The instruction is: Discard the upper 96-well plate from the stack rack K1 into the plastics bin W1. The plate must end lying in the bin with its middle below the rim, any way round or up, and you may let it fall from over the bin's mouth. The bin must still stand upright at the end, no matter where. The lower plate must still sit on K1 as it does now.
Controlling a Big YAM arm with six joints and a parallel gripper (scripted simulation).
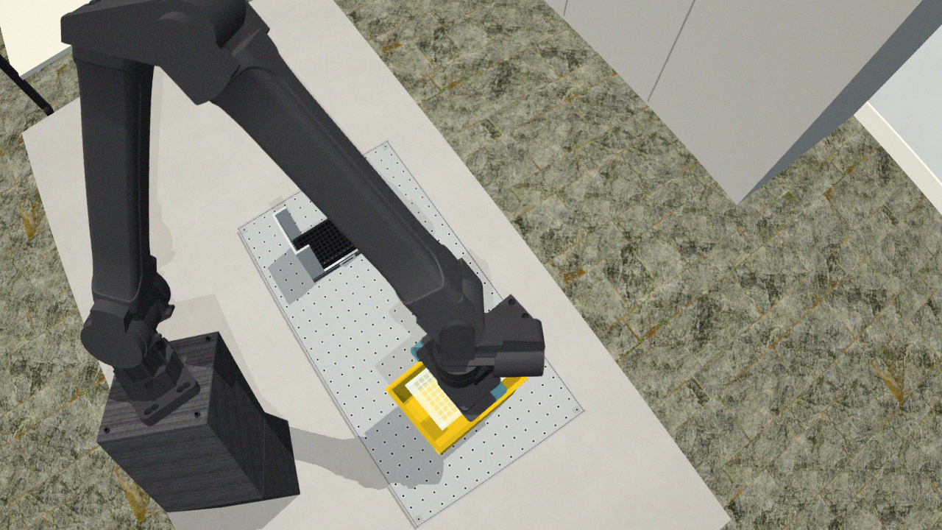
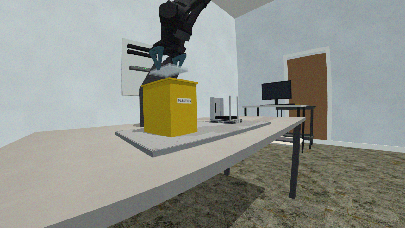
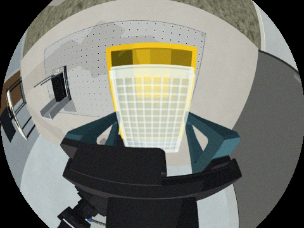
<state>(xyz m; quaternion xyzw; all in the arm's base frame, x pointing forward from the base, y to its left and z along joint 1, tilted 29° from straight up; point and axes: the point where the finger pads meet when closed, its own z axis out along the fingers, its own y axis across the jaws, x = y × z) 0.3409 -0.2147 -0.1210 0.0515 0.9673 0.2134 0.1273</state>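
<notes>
Now: hand 1 cm above the white 96-well plate. From my hand the other things lie so: yellow plastics bin W1: 14 cm below; black plate: 40 cm to the left, 20 cm below, 2 cm ahead.
</notes>
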